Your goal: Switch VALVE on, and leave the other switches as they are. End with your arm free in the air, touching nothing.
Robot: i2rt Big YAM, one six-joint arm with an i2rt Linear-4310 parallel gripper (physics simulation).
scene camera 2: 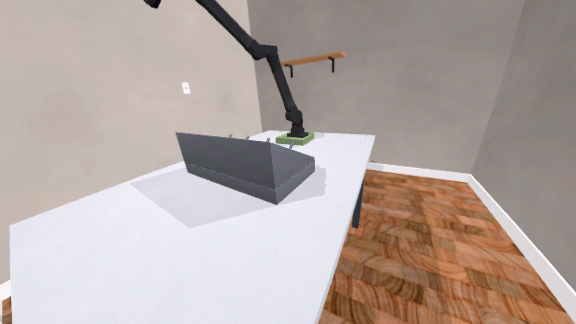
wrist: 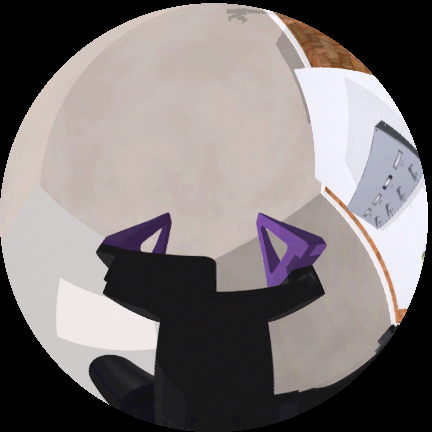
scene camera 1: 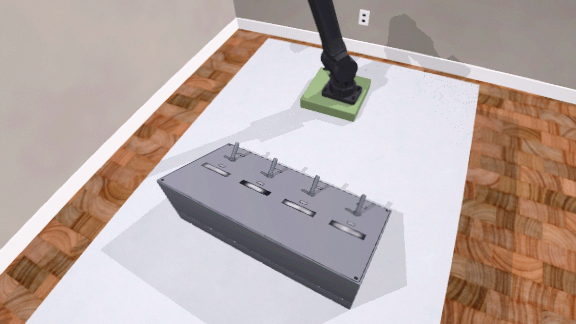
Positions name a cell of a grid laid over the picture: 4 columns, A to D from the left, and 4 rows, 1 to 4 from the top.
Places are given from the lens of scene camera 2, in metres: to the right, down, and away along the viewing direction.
grey switch box (scene camera 2: B3): -0.05, 0.03, 0.44
